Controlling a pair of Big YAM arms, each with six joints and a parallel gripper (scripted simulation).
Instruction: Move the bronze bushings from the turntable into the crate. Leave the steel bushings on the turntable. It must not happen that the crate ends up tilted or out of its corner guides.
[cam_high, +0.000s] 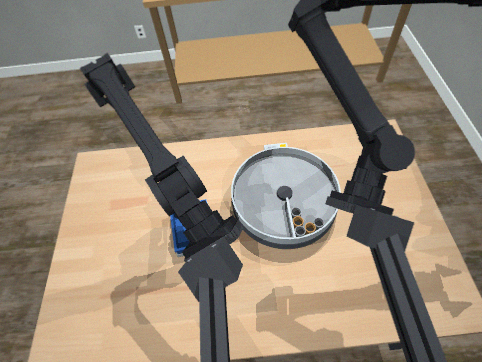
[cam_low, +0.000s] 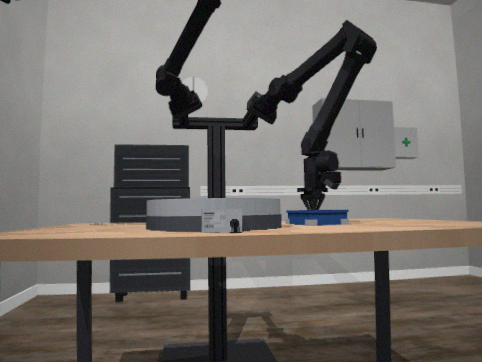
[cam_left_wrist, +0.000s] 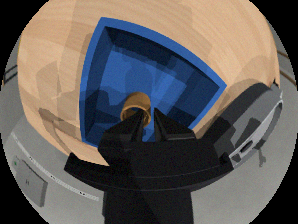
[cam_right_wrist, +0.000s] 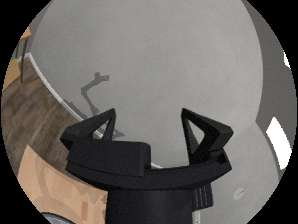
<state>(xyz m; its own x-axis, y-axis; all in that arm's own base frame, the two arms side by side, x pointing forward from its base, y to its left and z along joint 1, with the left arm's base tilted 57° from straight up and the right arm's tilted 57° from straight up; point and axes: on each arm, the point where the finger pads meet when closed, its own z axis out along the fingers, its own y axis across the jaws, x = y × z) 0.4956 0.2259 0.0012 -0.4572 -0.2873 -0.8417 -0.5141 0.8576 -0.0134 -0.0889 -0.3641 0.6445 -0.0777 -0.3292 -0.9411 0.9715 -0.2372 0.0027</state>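
The blue crate is 1 cm behind my left hand, 1 cm to the left of it and 1 cm below it.
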